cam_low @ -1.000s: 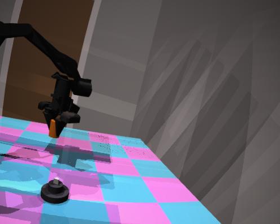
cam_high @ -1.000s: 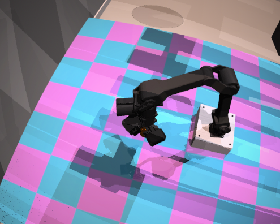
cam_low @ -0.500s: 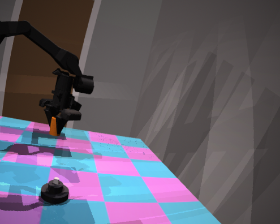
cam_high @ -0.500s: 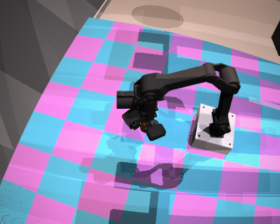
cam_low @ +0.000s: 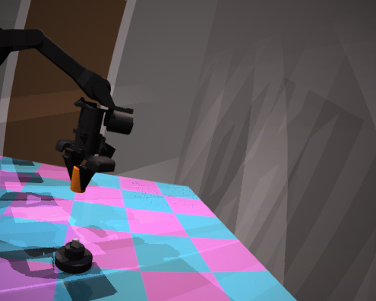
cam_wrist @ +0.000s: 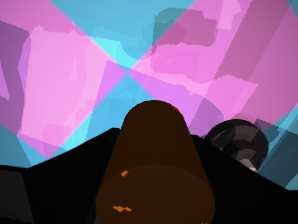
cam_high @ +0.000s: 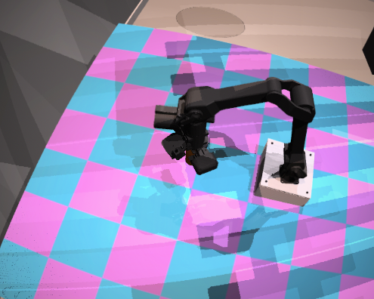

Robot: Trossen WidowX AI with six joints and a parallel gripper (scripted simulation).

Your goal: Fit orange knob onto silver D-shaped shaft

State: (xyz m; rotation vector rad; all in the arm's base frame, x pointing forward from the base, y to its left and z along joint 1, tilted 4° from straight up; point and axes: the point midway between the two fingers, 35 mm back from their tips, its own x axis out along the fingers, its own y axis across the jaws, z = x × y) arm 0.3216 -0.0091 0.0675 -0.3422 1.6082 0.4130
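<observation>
My gripper tip is 14 cm to the left of the round pedestal, 10 cm above it and 1 cm past it. Also, from my gripper tip: orange knob (3 cm above).
</observation>
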